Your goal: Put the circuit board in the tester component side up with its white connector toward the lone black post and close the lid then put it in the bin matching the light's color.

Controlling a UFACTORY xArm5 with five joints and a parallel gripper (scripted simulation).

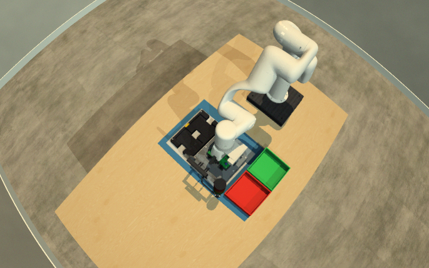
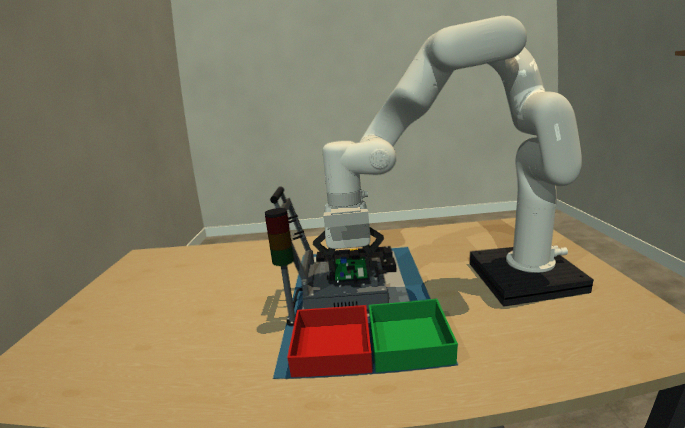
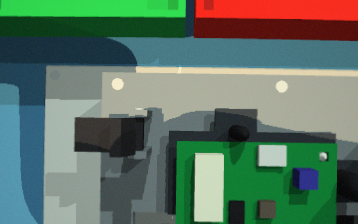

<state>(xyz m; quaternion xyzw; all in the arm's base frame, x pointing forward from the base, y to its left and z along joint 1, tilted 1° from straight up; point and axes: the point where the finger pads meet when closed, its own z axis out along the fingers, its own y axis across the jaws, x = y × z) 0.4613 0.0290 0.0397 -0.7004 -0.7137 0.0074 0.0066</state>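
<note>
Right now the green circuit board is right at my hand. Round my hand: green bin (20 cm to the left, 11 cm behind, 7 cm below); tester lid (12 cm ahead, 10 cm above); red bin (20 cm to the left, 7 cm below, 4 cm ahead).
</note>
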